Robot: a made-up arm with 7 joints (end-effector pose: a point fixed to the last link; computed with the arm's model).
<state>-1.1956 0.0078 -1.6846 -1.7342 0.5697 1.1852 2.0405</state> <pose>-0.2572 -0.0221 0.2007 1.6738 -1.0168 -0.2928</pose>
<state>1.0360 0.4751 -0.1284 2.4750 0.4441 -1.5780 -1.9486</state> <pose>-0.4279 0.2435 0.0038 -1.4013 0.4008 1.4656</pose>
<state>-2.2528 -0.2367 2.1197 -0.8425 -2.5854 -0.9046 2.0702</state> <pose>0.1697 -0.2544 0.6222 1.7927 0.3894 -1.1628</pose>
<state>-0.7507 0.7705 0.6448 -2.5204 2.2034 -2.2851 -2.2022</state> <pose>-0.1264 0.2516 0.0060 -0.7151 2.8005 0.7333</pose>
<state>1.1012 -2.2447 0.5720 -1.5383 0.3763 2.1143 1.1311</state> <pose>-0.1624 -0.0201 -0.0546 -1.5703 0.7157 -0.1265</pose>
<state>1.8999 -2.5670 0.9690 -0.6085 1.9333 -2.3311 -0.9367</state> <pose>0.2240 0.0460 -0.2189 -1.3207 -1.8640 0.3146</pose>
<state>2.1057 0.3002 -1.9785 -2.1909 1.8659 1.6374 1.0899</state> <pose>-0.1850 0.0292 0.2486 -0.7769 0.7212 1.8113</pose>
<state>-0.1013 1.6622 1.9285 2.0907 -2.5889 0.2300 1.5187</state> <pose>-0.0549 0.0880 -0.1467 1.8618 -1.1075 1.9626</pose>
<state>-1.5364 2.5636 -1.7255 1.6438 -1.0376 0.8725 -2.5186</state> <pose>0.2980 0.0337 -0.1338 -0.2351 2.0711 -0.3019</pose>
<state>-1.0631 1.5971 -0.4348 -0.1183 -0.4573 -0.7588 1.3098</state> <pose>0.3487 -0.0819 -0.1699 -0.9098 -2.1717 0.3874</pose>
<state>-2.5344 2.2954 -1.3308 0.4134 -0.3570 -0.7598 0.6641</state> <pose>0.3558 -0.1175 0.0986 -1.7456 -1.7940 0.7926</pose>
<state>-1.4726 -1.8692 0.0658 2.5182 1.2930 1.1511 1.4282</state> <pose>-0.2195 0.0950 0.0922 -2.1842 1.7807 0.7829</pose>
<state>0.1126 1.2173 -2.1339 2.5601 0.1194 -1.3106 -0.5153</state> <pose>-0.1470 -0.0734 0.2347 0.6432 0.6034 2.5411</pose>
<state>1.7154 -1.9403 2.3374 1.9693 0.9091 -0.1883 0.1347</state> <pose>0.0209 -0.1516 0.0096 0.2564 0.9629 -2.0984</pose>
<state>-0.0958 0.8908 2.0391 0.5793 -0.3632 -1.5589 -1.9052</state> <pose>0.0965 -0.2489 0.2013 1.4640 -0.1549 1.4228</pose>
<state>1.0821 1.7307 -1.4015 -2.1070 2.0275 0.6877 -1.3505</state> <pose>-0.1282 0.0920 -0.1127 0.4855 -2.1640 0.9974</pose>
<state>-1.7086 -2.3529 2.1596 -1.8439 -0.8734 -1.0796 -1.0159</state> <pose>-0.1361 -0.3189 -0.0515 -2.5779 1.3614 -0.9042</pose>
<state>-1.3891 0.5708 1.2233 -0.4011 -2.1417 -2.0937 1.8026</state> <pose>0.3309 -0.5044 0.3148 1.9626 1.3117 0.0887</pose>
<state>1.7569 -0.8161 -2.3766 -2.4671 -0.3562 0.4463 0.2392</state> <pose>0.0639 0.0388 -0.0633 -1.2106 -0.1524 -0.2073</pose>
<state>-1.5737 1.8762 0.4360 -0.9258 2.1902 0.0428 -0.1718</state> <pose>0.2957 -0.4367 0.0689 -0.7674 0.5525 -2.0772</pose>
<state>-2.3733 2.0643 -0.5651 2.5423 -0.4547 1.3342 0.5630</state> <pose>0.1416 -0.0868 -0.0578 -0.3663 -1.5330 1.2556</pose>
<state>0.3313 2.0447 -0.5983 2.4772 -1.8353 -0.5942 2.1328</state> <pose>0.4327 0.0718 0.2678 1.1985 0.0238 -2.0365</pose>
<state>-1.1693 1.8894 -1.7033 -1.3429 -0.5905 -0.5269 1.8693</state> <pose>-0.0566 -0.3498 -0.1854 -0.5304 -0.7424 1.6936</pose>
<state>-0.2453 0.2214 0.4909 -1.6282 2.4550 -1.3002 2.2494</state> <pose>-0.2653 -0.2256 0.2280 2.2200 -1.2799 -1.7559</pose>
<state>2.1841 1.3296 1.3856 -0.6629 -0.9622 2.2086 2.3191</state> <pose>0.2788 0.3516 -0.0025 -0.4546 2.9162 -0.3748</pose>
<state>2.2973 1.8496 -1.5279 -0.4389 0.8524 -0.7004 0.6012</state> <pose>0.0457 -0.1771 0.2512 2.0313 -0.4687 -2.1276</pose>
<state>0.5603 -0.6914 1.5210 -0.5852 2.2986 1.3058 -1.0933</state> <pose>-0.0957 0.2766 -0.0383 -0.8402 -1.8758 -0.7289</pose>
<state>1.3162 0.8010 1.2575 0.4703 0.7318 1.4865 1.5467</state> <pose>0.3437 0.2684 0.1207 1.6739 2.4720 0.5136</pose>
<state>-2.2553 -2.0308 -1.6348 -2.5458 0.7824 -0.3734 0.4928</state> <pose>0.1666 -0.0983 0.2638 0.4731 -1.1489 -1.7027</pose>
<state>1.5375 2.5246 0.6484 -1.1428 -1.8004 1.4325 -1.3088</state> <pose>0.3586 0.1463 0.0991 0.2447 0.8871 0.0450</pose>
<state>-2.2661 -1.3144 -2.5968 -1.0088 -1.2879 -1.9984 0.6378</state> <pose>0.1670 0.2856 -0.0193 0.3649 2.8370 -1.0216</pose>
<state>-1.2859 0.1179 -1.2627 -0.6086 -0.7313 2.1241 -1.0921</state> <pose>-0.0641 0.0463 0.3046 0.9378 2.3624 1.7028</pose>
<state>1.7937 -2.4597 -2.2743 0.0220 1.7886 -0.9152 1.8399</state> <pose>-0.2924 0.0391 0.2537 0.9259 0.0778 1.2670</pose>
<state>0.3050 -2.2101 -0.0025 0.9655 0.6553 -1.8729 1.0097</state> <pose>0.1473 -0.2264 0.0447 -2.2225 -0.3509 -0.3154</pose>
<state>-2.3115 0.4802 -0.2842 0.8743 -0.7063 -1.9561 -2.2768</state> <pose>-0.2045 -0.2519 0.6014 1.1165 -0.7229 -0.9957</pose>
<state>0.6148 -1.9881 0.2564 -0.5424 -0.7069 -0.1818 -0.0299</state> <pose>-0.1707 0.0810 0.4097 0.3853 2.1504 1.2460</pose>
